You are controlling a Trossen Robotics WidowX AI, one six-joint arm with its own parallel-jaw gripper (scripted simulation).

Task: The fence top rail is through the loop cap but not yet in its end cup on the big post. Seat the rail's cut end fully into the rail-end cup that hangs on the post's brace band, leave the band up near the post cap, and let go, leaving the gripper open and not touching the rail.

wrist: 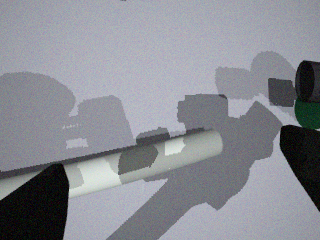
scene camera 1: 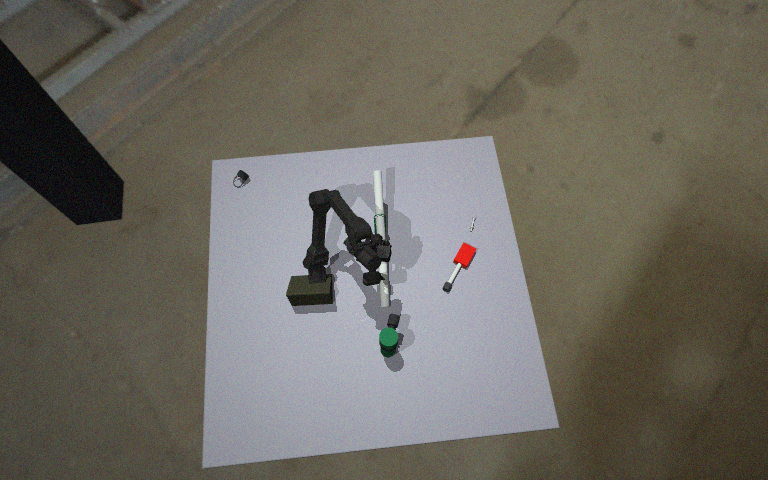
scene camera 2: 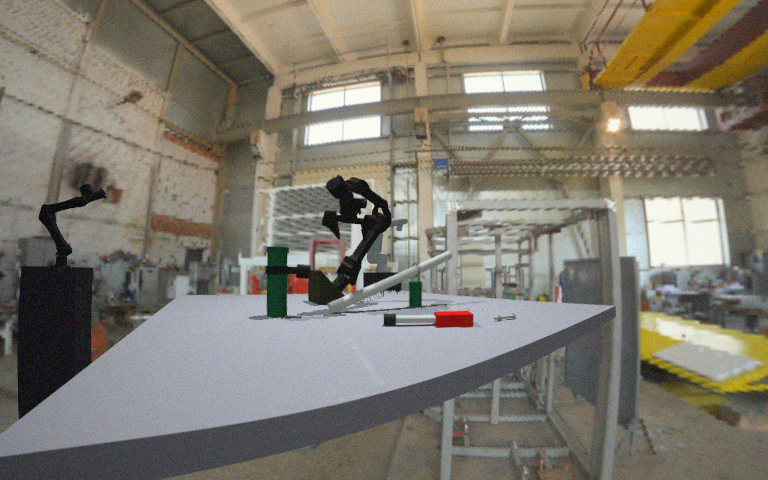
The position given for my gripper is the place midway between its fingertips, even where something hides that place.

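My gripper [scene camera 2: 352,239] is open and empty, holding nothing; the wrist view shows the gripper [wrist: 177,156] as well. A rail [scene camera 2: 348,300] is visible, and scene camera 1 also shows the rail [scene camera 1: 377,175]. A big green post [scene camera 2: 276,285] is visible too.
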